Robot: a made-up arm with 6 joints.
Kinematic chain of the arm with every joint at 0, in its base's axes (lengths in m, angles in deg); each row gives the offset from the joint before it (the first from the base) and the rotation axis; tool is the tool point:
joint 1: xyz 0 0 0.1 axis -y
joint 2: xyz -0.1 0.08 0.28 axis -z
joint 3: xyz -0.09 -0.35 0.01 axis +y
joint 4: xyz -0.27 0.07 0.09 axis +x
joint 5: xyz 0.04 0 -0.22 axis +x
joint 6: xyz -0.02 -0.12 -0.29 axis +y
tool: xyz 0 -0.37 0.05
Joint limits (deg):
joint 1: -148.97..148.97
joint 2: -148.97..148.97
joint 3: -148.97..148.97
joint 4: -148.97..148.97
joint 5: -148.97..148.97
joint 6: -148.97..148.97
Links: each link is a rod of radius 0.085 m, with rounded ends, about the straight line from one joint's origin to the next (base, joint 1, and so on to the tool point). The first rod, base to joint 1, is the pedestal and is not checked.
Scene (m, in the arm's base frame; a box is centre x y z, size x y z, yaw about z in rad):
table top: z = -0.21
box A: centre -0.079 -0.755 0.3 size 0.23 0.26 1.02 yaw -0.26
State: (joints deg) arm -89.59 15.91 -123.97 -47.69 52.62 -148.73
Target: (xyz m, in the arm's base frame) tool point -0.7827 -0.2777 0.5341
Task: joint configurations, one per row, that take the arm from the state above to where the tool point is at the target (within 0.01 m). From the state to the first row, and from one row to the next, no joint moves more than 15 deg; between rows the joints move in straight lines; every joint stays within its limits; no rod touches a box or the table.
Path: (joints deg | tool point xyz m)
1: -95.40 25.06 -128.97 -51.99 38.04 -148.78 | 0.2578 -0.9519 0.3523
2: -101.21 34.21 -133.97 -56.29 23.46 -148.83 | 0.2342 -0.8683 0.6468
3: -107.01 43.37 -138.97 -60.59 8.88 -148.87 | 0.2232 -0.6823 0.8709
4: -112.82 52.52 -143.97 -64.90 -5.70 -148.92 | 0.2081 -0.4447 0.9914
5: -118.63 61.67 -148.97 -69.20 -20.29 -148.97 | 0.1747 -0.2129 1.0037
6: -106.22 56.65 -146.84 -76.02 -16.30 -148.22 | -0.0611 -0.2344 1.0112
7: -93.81 51.62 -144.71 -82.84 -12.30 -147.47 | -0.2872 -0.2513 0.9602
8: -81.40 46.60 -142.58 -89.66 -8.31 -146.72 | -0.4897 -0.2636 0.8572
9: -68.99 41.58 -140.45 -96.48 -4.32 -145.98 | -0.6575 -0.2722 0.7115
10: -56.58 36.55 -138.32 -103.30 -0.33 -145.23 | -0.7827 -0.2778 0.5342

